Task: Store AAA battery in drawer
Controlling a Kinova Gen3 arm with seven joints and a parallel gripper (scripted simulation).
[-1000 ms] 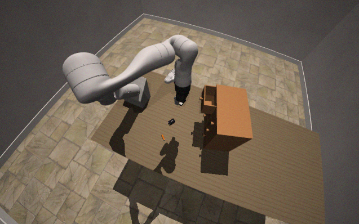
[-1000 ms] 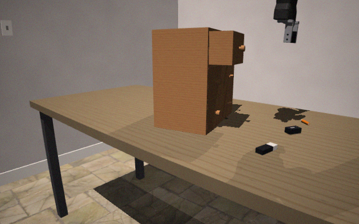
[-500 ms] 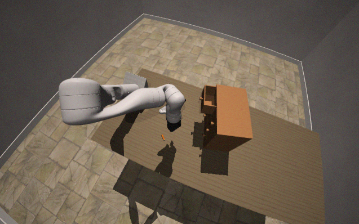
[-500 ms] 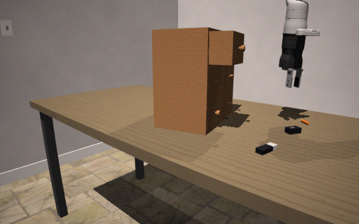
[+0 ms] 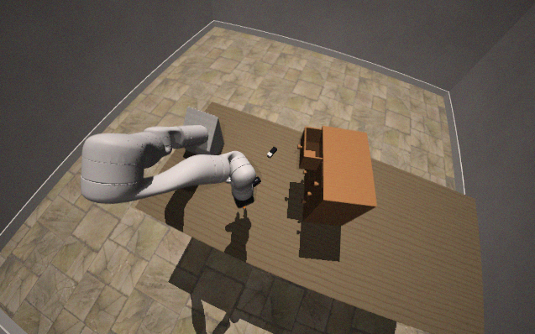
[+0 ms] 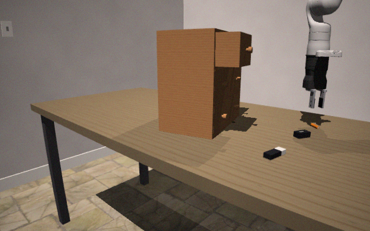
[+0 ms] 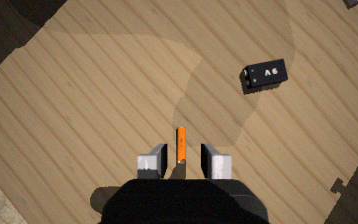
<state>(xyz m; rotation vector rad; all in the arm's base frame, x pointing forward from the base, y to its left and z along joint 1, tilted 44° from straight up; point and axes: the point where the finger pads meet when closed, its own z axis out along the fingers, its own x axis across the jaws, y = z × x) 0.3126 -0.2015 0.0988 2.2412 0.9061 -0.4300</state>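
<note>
Now: hand 8 cm above the AAA battery. From my hand the other things lie so: black-and-white block 33 cm to the left, 8 cm below, 3 cm ahead; small dark block 13 cm to the left, 8 cm below.
</note>
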